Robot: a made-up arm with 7 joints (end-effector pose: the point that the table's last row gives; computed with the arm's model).
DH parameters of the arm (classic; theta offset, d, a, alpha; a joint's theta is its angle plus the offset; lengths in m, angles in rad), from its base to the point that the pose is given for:
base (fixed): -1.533 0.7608 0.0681 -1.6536
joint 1: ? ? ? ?
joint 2: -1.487 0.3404 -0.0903 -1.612
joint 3: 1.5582 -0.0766 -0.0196 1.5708
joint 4: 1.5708 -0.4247 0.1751 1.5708
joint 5: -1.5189 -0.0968 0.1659 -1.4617
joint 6: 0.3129 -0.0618 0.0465 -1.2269
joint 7: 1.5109 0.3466 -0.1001 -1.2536
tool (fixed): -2.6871 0.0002 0 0
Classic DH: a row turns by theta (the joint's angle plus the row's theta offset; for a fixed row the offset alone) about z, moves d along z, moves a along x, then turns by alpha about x.
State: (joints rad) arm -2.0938 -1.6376 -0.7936 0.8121 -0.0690 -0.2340 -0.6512
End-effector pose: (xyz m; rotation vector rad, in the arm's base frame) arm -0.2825 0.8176 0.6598 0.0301 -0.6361 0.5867
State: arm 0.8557 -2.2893 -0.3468 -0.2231 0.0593 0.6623 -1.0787
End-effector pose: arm 0.3448 -0.4706 0.5482 -1.4019 -1.6052 1.4268
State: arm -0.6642 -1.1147 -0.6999 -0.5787 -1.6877 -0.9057 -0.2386
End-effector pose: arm -0.4946 0.0830 1.4661 0.7127 0.6851 1.9526
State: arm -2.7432 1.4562 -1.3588 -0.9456 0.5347 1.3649 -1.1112
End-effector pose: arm -0.1078 -0.0295 0.8216 0.3635 0.9714 0.5820
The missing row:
joint 1: -1.5276 -0.0954 0.0054 -1.5925
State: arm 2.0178 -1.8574 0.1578 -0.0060 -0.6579 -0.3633 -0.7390
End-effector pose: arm 0.0982 -0.2239 -0.2790 -1.5810 -0.1401 0.2196
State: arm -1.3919 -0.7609 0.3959 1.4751 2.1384 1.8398 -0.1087
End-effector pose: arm -0.3993 0.0592 1.3459 -0.6987 1.1519 0.4474
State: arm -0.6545 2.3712 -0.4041 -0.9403 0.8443 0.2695 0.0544
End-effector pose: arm -0.0716 -0.5093 0.4348 0.2043 -0.1173 2.8462
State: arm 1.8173 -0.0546 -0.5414 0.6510 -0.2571 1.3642 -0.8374
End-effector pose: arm -0.6063 -0.1328 0.4362 -0.9477 1.0457 -1.2214
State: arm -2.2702 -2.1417 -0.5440 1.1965 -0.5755 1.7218 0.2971
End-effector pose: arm 0.1989 0.6229 0.7809 1.6721 0.8021 0.8761
